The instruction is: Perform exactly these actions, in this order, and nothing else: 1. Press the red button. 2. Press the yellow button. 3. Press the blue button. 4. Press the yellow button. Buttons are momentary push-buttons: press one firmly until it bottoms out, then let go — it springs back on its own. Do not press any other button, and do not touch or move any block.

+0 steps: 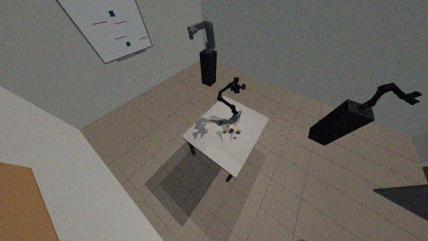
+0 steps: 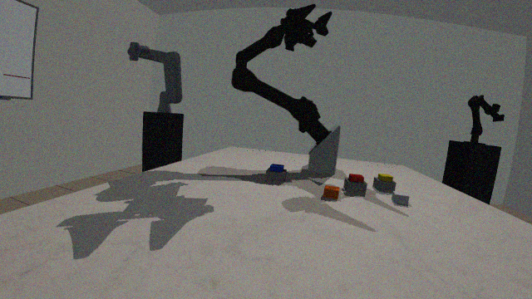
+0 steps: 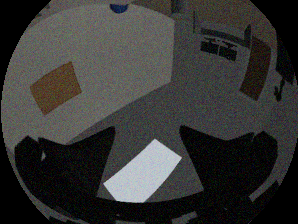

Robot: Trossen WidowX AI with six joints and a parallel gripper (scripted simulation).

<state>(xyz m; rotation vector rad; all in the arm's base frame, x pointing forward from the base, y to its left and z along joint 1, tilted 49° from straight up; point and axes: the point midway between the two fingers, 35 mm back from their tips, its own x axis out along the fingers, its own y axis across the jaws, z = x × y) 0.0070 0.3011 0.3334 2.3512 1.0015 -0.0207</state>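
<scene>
My gripper tip is 540 mm above the red button, 230 mm short of it and 100 mm to the right of it. Round my gripper tip: orange block (560 mm below, 300 mm ahead, 30 mm to the left); then blue button (540 mm below, 200 mm ahead, 100 mm to the right); then yellow button (540 mm below, 200 mm to the left, 180 mm ahead).
</scene>
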